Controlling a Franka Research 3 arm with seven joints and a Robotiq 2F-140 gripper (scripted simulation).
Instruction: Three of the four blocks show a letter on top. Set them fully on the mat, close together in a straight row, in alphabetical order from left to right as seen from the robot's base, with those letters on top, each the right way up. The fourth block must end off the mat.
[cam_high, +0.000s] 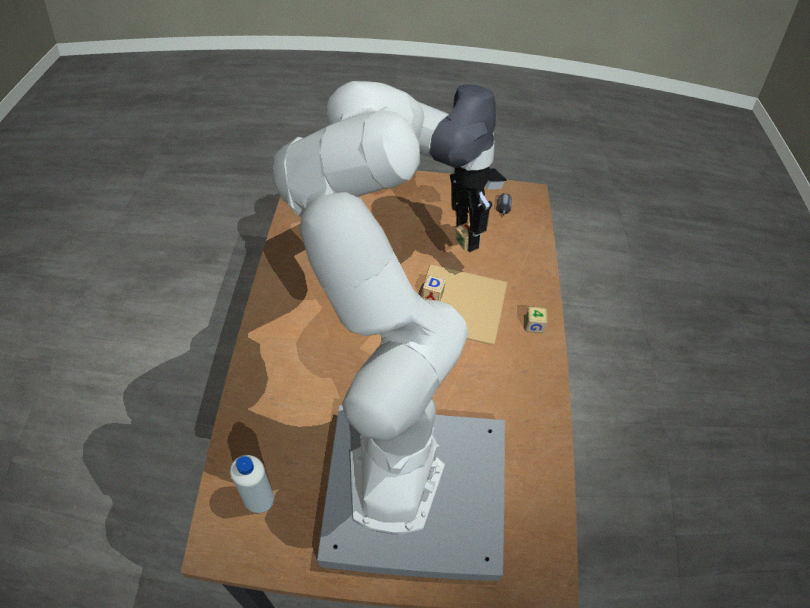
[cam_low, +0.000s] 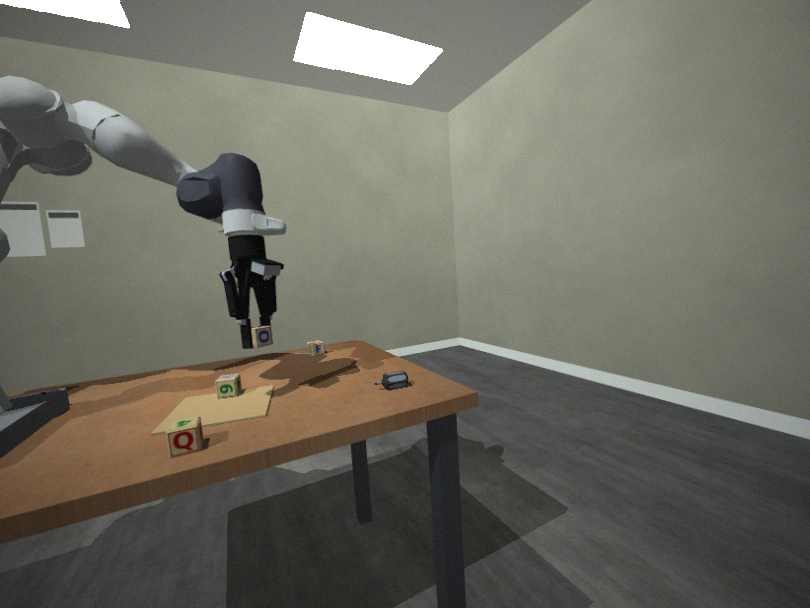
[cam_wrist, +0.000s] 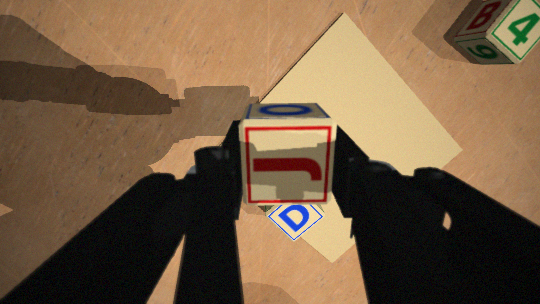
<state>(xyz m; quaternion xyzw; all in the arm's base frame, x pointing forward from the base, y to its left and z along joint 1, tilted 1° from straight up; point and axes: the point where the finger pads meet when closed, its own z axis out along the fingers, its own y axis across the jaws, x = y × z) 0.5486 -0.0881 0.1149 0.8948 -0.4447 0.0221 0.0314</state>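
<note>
The tan mat lies 9 cm behind my hand, 1 cm to the right of it and 15 cm below it. Round my hand: small dark object 28 cm ahead, 11 cm to the right, 14 cm below; block 12 cm behind, 19 cm to the right, 13 cm below.
</note>
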